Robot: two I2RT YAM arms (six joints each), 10 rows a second.
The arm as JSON. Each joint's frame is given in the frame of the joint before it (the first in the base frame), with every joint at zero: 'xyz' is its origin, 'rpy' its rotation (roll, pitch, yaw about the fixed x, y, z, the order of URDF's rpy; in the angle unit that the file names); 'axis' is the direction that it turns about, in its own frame. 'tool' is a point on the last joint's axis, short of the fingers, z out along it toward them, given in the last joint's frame.
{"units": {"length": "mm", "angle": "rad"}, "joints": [
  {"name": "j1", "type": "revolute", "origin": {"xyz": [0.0, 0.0, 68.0], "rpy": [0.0, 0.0, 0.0]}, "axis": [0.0, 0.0, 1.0]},
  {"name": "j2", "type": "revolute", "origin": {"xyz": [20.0, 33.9, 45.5], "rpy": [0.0, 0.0, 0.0]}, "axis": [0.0, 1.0, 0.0]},
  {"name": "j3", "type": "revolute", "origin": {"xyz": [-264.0, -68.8, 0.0], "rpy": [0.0, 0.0, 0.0]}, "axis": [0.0, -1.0, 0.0]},
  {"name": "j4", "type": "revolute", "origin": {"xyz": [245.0, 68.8, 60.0], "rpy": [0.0, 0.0, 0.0]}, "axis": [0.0, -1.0, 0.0]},
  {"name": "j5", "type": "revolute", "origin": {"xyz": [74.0, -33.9, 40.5], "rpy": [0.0, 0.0, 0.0]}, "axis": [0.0, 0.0, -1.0]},
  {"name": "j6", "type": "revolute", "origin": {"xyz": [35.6, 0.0, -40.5], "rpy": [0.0, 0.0, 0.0]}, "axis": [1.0, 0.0, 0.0]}
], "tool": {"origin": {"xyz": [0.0, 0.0, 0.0], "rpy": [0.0, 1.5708, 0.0]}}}
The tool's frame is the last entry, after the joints.
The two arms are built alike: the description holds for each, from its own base.
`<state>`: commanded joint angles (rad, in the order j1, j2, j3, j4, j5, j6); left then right.
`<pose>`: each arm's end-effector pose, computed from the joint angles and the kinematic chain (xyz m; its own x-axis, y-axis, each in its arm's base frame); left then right.
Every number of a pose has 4 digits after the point.
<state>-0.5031 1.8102 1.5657 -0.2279 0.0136 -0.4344 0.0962 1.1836 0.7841 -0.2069 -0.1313 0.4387</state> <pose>0.3786 -0.2089 0.3190 -0.5690 -0.1672 -0.8052 0.2792 0.8817 -0.3804 0.2575 0.0295 0.2556 -0.5995 0.3652 -0.7122 0.0578 0.9073 0.4166</pose>
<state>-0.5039 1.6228 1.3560 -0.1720 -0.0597 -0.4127 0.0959 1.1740 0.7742 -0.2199 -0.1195 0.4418</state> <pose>0.3382 -0.1841 0.3239 -0.5152 -0.1731 -0.8394 0.2490 0.9069 -0.3399 0.2544 0.0287 0.2534 -0.6046 0.3683 -0.7063 0.0739 0.9088 0.4107</pose>
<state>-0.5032 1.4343 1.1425 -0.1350 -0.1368 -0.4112 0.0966 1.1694 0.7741 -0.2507 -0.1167 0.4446</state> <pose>0.2962 -0.1575 0.3168 -0.4799 -0.1878 -0.8570 0.1933 0.9302 -0.3121 0.2518 0.0286 0.2517 -0.6219 0.3689 -0.6907 0.0877 0.9093 0.4067</pose>
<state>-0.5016 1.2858 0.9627 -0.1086 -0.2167 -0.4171 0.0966 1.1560 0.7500 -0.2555 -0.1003 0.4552</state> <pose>0.2632 -0.1356 0.3004 -0.4563 -0.2010 -0.8668 0.1242 0.9502 -0.2857 0.2472 0.0275 0.2463 -0.6259 0.3788 -0.6817 0.1120 0.9087 0.4022</pose>
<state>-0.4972 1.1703 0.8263 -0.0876 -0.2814 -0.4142 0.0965 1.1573 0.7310 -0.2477 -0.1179 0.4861</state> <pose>0.2387 -0.1183 0.2852 -0.4318 -0.2056 -0.8782 0.0685 0.9634 -0.2592 0.2457 0.0280 0.2403 -0.6367 0.4045 -0.6565 0.1247 0.8942 0.4299</pose>
